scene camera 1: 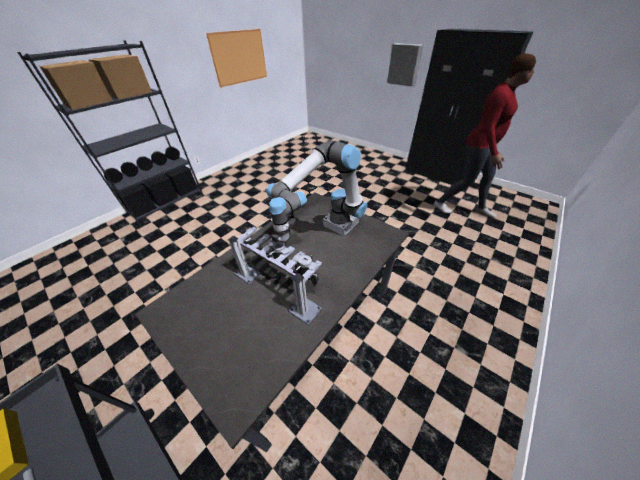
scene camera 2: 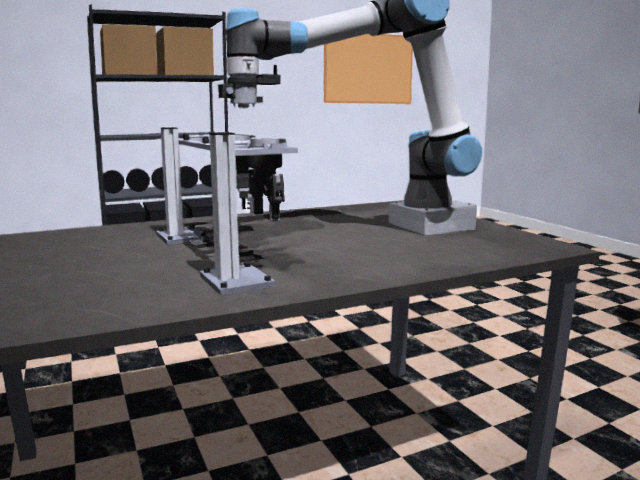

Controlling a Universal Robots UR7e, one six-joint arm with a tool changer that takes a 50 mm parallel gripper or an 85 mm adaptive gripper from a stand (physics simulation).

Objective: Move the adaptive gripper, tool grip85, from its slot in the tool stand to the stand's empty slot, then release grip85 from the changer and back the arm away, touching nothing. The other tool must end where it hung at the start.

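Frame: origin at the arm's base, x ahead, y down, z left, level; metres.
Seen in the pictures: hand at its tool point: (scene camera 2: 243, 103); arm's base at its link origin: (scene camera 1: 339, 217) (scene camera 2: 427, 204).
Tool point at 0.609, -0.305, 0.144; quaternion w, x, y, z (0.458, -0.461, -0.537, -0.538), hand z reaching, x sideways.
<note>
Offsets run from my tool point to a thing's top centre, as dx, dy, dz. Level surfaces: height alone.
The arm's bare tool changer (scene camera 1: 280, 233) (scene camera 2: 245, 95) points straight down above the tool stand (scene camera 1: 299, 297) (scene camera 2: 223, 206), apart from it, with no tool on it. The nearer tool {-0.021, +0.077, +0.142} (scene camera 1: 303, 259) (scene camera 2: 266, 163) hangs in the stand at the near end; its black body and jointed fingers, which look like those of the adaptive gripper, show below the rail in scene camera 2. Whether the fingers are open or shut is not clear. Another tool {+0.008, +0.077, -0.036} (scene camera 1: 281, 251) hangs beside it, partly hidden behind a post in scene camera 2. The stand's far end, left in scene camera 1, appears to hold no tool.
The stand's two posts rise from plates on the dark table {dy +0.377} (scene camera 1: 206, 330) (scene camera 2: 103, 289). The arm's base (scene camera 1: 338, 224) (scene camera 2: 431, 217) is bolted behind the stand. A shelf rack (scene camera 1: 131, 136) (scene camera 2: 96, 118) is by the wall. A person in red (scene camera 1: 493, 116) stands near the dark cabinet (scene camera 1: 434, 111).
</note>
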